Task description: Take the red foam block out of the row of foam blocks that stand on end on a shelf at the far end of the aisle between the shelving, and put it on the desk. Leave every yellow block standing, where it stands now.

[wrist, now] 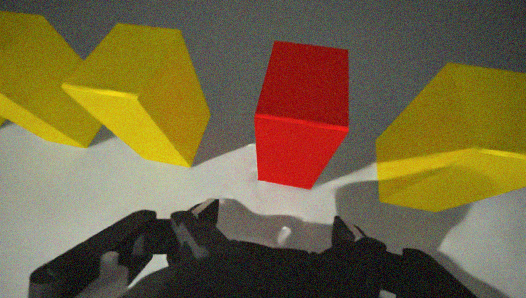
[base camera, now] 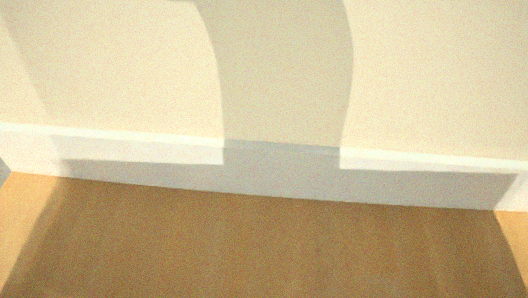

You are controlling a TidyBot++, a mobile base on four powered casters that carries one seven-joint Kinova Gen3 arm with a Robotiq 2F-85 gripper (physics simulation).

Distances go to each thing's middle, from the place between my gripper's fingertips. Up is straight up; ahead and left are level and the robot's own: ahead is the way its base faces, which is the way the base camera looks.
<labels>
I see the red foam block [wrist: 302, 117] 1 cm ahead of my hand, 6 cm to the left of it and 3 cm above it.
</labels>
